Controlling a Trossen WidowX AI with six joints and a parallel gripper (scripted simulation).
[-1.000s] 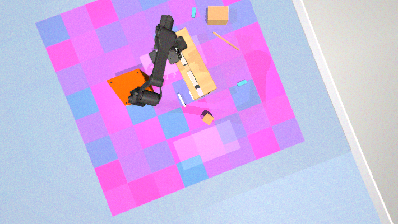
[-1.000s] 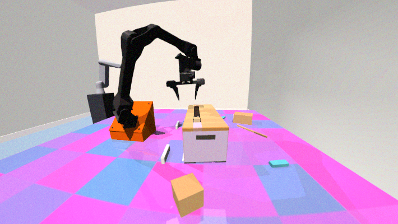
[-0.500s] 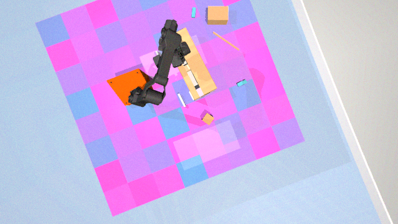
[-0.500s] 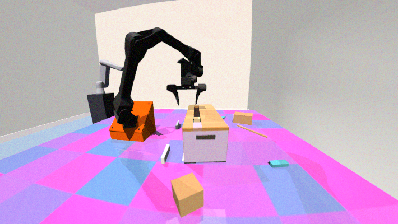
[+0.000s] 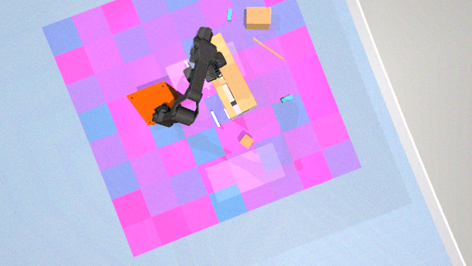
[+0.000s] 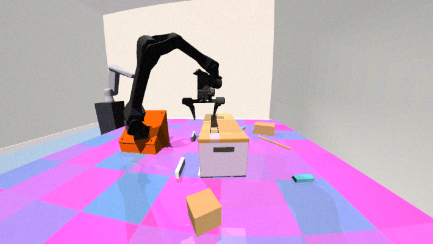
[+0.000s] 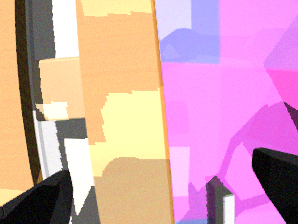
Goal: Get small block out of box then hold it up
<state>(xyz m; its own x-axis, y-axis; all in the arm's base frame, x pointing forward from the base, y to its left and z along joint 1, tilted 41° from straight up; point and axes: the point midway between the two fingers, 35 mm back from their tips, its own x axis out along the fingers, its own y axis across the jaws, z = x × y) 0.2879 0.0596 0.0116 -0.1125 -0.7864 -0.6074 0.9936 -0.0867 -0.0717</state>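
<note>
My gripper tip is 50 mm short of the small tan block, 40 mm to the left of it and 40 mm above it. From my gripper tip the other things lie so: larger tan box 360 mm ahead, 170 mm to the left, 100 mm below; then thin stick 350 mm ahead, 130 mm below, 20 mm to the left.
</note>
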